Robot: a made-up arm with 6 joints.
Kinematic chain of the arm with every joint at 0, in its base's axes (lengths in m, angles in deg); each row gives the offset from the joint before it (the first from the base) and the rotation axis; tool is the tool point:
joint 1: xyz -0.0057 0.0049 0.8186 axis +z
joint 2: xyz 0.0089 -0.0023 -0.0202 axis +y
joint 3: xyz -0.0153 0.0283 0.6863 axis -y
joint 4: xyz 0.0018 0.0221 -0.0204 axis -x
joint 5: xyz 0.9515 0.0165 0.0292 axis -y
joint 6: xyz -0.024 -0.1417 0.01 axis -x
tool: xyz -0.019 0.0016 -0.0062
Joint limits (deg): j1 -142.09..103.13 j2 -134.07..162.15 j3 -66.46..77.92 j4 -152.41..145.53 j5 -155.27..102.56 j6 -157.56..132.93
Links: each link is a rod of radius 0.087 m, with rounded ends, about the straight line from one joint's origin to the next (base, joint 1, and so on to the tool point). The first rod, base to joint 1, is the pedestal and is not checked.
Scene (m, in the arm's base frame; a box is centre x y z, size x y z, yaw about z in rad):
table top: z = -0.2
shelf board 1: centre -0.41 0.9 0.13 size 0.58 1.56 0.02 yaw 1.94
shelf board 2: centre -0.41 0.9 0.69 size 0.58 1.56 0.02 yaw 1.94
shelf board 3: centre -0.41 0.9 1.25 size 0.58 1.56 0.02 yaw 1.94
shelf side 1: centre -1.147 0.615 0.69 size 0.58 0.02 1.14 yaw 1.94
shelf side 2: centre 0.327 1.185 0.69 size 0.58 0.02 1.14 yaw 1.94
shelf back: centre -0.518 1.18 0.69 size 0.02 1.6 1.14 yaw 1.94
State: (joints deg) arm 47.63 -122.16 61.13 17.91 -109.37 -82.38
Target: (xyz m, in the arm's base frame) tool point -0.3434 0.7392 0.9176
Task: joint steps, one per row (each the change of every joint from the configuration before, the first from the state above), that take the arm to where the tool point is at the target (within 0.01 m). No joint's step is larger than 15 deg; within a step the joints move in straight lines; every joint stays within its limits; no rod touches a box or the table.
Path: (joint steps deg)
1: 5.56 9.62 -14.07 10.70 1.97 0.08
2: 5.56 9.61 -14.07 10.69 1.96 0.09
3: 5.56 9.62 -14.06 10.70 1.97 0.08
4: 5.56 9.61 -14.07 10.69 1.97 0.09
5: 5.56 9.62 -14.07 10.70 1.96 0.08
6: 5.56 9.61 -14.07 10.70 1.97 0.09
7: 5.57 9.62 -14.07 10.69 1.97 0.08
8: 5.56 9.61 -14.06 10.70 1.96 0.09
9: 5.56 9.62 -14.07 10.69 1.97 0.08
10: 1.81 12.14 9.05 0.26 -1.94 -0.32
11: 1.82 12.15 9.05 0.25 -1.94 -0.33
12: 1.82 12.14 9.06 0.26 -1.94 -0.32

